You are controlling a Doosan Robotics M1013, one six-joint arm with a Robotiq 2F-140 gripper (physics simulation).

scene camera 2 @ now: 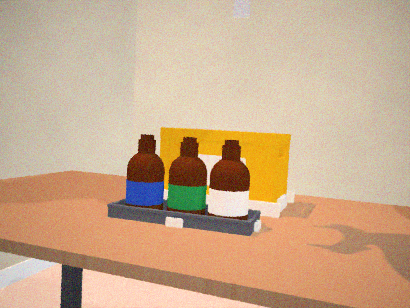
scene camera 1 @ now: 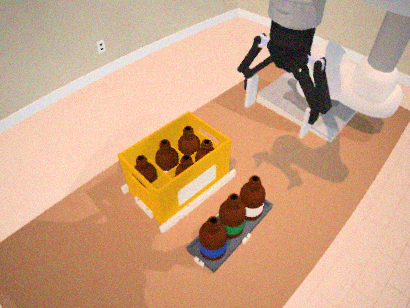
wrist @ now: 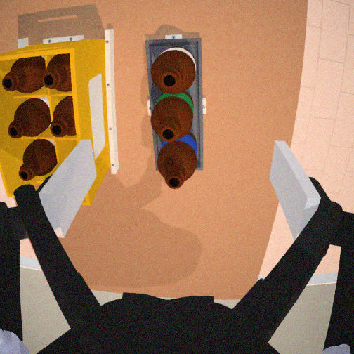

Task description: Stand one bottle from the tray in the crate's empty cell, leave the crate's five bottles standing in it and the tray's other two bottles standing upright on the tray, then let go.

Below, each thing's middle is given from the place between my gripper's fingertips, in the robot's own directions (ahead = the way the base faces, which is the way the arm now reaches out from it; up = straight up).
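Green-label bottle [scene camera 2: 187,185]: my hand 8 cm short of it, 2 cm to the left of it, 31 cm above it.
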